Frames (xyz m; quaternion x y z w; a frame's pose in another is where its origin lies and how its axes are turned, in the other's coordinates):
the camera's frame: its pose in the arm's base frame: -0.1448 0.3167 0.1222 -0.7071 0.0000 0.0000 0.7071
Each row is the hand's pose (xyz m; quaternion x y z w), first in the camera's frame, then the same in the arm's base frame.
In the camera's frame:
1: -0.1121 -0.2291 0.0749 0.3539 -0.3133 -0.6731 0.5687
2: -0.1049 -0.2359 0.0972 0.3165 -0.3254 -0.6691 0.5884
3: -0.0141 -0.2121 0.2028 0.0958 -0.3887 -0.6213 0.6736
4: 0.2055 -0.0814 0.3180 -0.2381 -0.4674 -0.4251 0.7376
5: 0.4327 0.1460 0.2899 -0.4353 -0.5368 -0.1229 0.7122
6: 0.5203 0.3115 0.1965 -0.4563 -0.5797 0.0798 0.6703
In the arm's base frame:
1: -0.2569 0.3916 0.3513 -0.1519 -0.6975 -0.2544 0.6524
2: -0.2497 0.4139 0.3581 -0.1923 -0.7032 -0.2430 0.6399
3: -0.1589 0.5195 0.3343 -0.4086 -0.7142 -0.1645 0.5440
4: 0.0607 0.6347 0.2036 -0.6900 -0.6311 0.0299 0.3532
5: 0.2879 0.6066 -0.0238 -0.8114 -0.4665 0.2927 0.1958
6: 0.3755 0.5132 -0.1893 -0.7967 -0.3535 0.4664 0.1513

